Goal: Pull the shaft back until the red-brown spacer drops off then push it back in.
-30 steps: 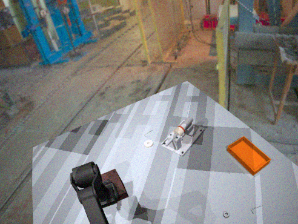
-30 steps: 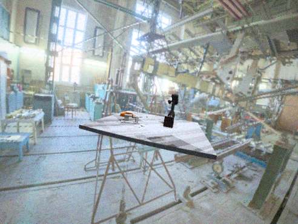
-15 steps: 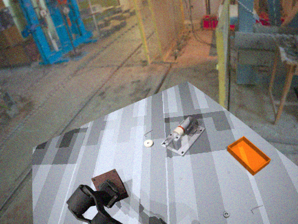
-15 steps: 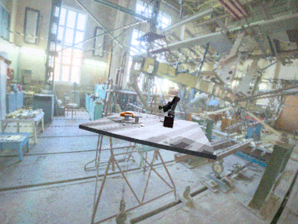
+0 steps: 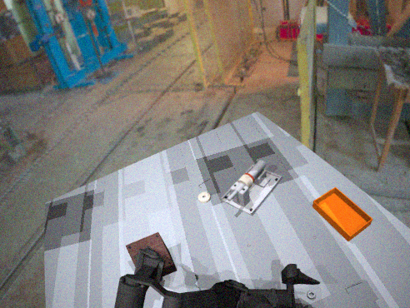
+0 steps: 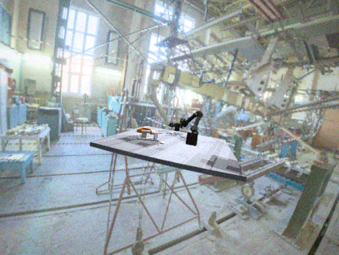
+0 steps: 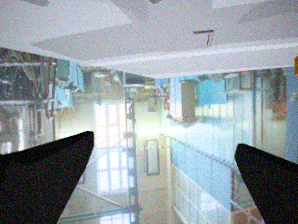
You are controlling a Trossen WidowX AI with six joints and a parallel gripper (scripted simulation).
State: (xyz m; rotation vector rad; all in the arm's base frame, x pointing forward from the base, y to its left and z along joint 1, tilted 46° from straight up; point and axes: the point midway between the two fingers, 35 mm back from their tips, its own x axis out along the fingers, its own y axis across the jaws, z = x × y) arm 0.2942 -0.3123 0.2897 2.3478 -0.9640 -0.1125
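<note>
The red-brown spacer ring lies 520 mm to the left of my gripper tip, 160 mm ahead of it and 30 mm below it. Round my gripper tip: orange tray (340 mm ahead, 180 mm to the left, 100 mm below).
</note>
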